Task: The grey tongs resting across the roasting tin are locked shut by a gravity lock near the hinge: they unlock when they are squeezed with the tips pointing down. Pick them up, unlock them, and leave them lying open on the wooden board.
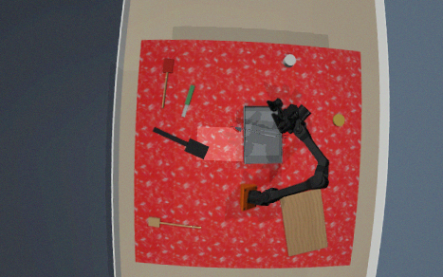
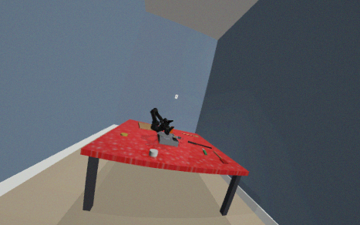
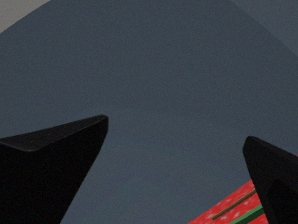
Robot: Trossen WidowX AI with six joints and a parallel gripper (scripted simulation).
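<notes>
My gripper tip is now 10 cm past the yellow lock piece, 6 cm to the right of it and 16 cm above it. The rest, counted from my gripper tip: white cylinder (32 cm ahead, 11 cm to the right, 21 cm below); black spatula (23 cm behind, 39 cm to the left, 22 cm below); grey roasting tin (12 cm behind, 3 cm to the right, 20 cm below).
</notes>
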